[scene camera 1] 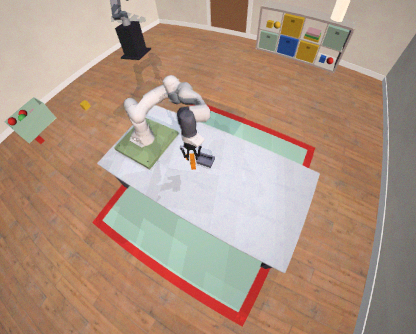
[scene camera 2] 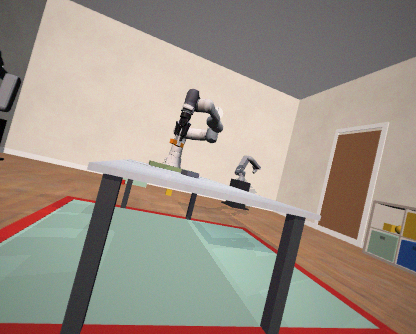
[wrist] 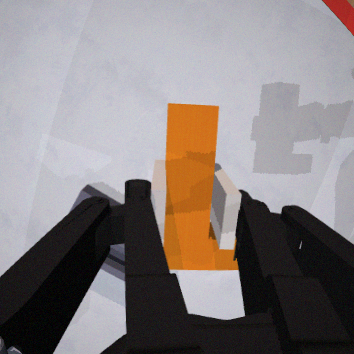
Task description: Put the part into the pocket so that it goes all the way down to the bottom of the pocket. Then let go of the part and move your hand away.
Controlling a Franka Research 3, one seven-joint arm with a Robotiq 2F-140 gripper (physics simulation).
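Observation:
The orange part (scene camera 1: 193, 161) (scene camera 2: 176, 143) (wrist: 191, 135) is an elongated block with a short side piece at its near end, seen in the wrist view. My gripper (scene camera 1: 191, 154) (scene camera 2: 178, 138) (wrist: 185, 180) is shut on it and holds it in the air, well above the table. The dark grey pocket block (scene camera 1: 206, 160) (scene camera 2: 190, 173) (wrist: 116, 262) lies on the table. In scene camera 1 it shows just right of the part; in the wrist view it is at lower left, mostly hidden behind the left finger. The inside of the pocket is largely hidden.
The white table (scene camera 1: 240, 200) (scene camera 2: 240, 196) (wrist: 120, 60) carries the green base plate (scene camera 1: 156, 156) (scene camera 2: 159, 165) under the arm. A shelf unit (scene camera 1: 259, 30) and a second arm on a black pedestal (scene camera 1: 132, 40) (scene camera 2: 240, 184) stand away from the table.

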